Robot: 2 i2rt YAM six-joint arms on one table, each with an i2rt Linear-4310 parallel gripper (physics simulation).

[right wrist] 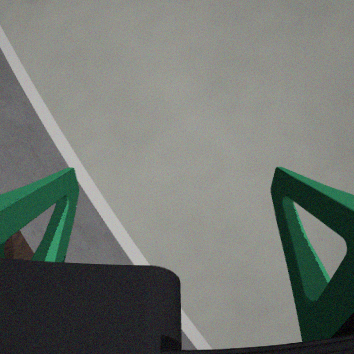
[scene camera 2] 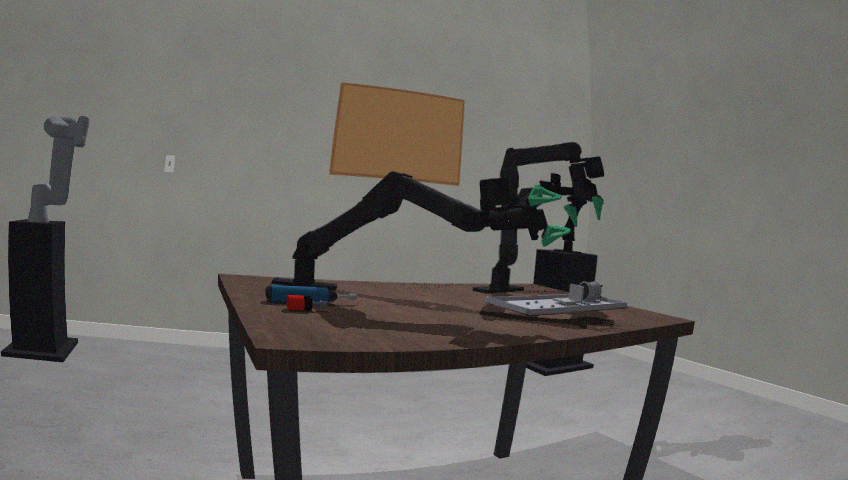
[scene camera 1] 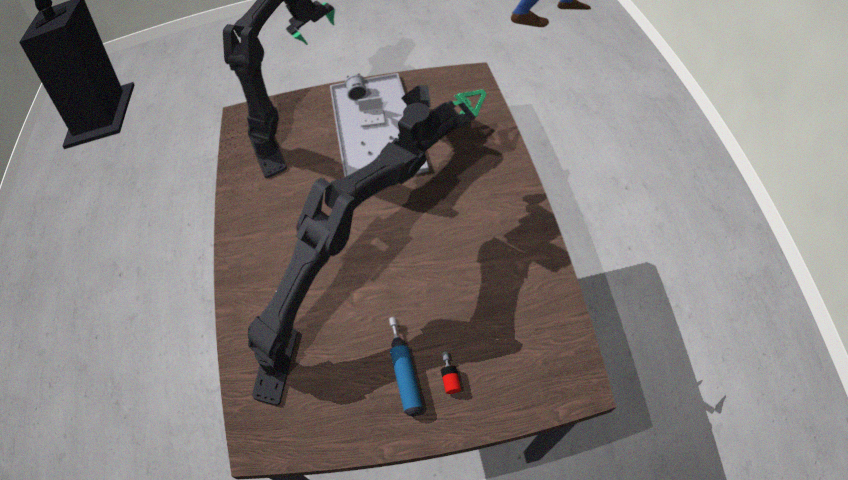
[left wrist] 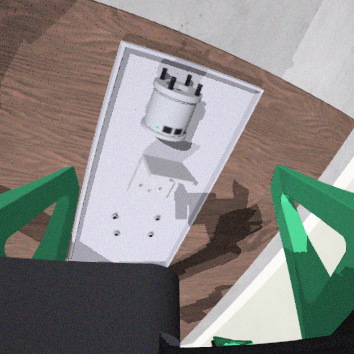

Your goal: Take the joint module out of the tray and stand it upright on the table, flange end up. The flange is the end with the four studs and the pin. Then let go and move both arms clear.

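Places are measured from the left arm's base along level axes (x ahead, y left, z up), in centimetres.
Pixels of known places: left gripper, between the fingertips: [scene camera 2: 587, 223] [scene camera 1: 319, 34] [left wrist: 174, 176]; right gripper, between the fingertips: [right wrist: 174, 178] [scene camera 2: 565, 214] [scene camera 1: 476, 96]; left arm's base, origin of its link: [scene camera 2: 499, 290] [scene camera 1: 267, 152]; right arm's base, origin of its link: [scene camera 2: 303, 285] [scene camera 1: 275, 365].
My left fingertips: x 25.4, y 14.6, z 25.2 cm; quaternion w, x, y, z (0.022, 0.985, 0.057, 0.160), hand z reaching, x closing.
For each thing: its top centre in the pictures, then the offset to it from my left fingertips. "pt": a spot on its surface instead.
- joint module, centre of its top: [left wrist: 180, 113] [scene camera 1: 354, 78] [scene camera 2: 592, 281] dz -18.4, dx +7.6, dy -5.7 cm
- grey bracket, a spot on its surface: [left wrist: 168, 168] pt dz -21.4, dx +8.2, dy -15.9 cm
- blue tool, a spot on its surface: [scene camera 1: 406, 372] pt dz -21.1, dx -19.8, dy -93.8 cm
- small red tool, centre of its top: [scene camera 1: 449, 369] [scene camera 2: 307, 296] dz -21.7, dx -11.3, dy -97.3 cm
The joint module [scene camera 1: 355, 86] is a white cylinder at the far end of the grey tray [scene camera 1: 375, 122]. In the left wrist view the module [left wrist: 172, 107] shows its black studs pointing toward the tray's [left wrist: 165, 158] far end; it seems to lie on its side. My left gripper [scene camera 1: 314, 25] is open and empty, high above the tray's far end and apart from the module [scene camera 2: 585, 290]. My right gripper [scene camera 1: 472, 101] is open and empty, in the air beside the tray's right edge. The right wrist view shows only its fingers [right wrist: 174, 172], wall and floor.
A grey bracket [left wrist: 168, 168] lies in the tray below the module. A blue tool [scene camera 1: 406, 372] and a small red tool [scene camera 1: 451, 375] lie near the table's front edge. A black pedestal [scene camera 1: 74, 71] stands on the floor at the far left.
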